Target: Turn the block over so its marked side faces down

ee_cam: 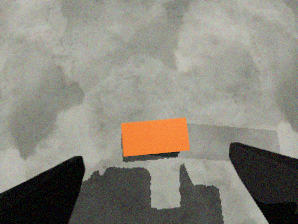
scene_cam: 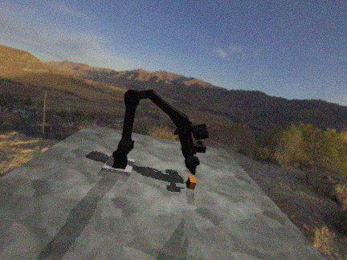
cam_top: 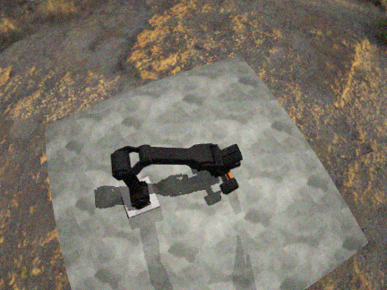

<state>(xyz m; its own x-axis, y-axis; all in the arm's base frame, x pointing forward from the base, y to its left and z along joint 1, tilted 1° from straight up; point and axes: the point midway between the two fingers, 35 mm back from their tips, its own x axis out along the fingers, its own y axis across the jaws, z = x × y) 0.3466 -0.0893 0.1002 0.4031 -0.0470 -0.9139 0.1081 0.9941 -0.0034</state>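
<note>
Right now the orange block is 70 mm below my gripper tip and 10 mm ahead of it.
</note>
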